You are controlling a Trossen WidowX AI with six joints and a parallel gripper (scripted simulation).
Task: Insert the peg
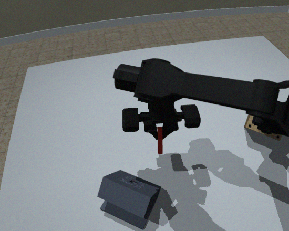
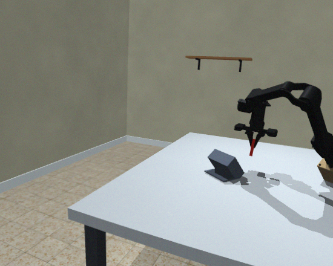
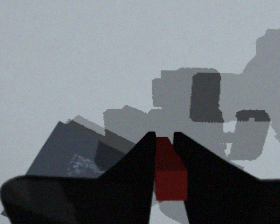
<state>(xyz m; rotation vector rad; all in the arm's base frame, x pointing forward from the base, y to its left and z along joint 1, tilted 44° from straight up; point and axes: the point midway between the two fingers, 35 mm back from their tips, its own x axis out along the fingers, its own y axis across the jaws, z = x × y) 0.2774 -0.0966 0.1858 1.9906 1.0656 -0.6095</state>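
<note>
Now: hand 110 mm short of the flat base plate, 130 mm to the right of it and 150 mm above it. Round my hand: red peg 10 mm to the left, 30 mm below.
</note>
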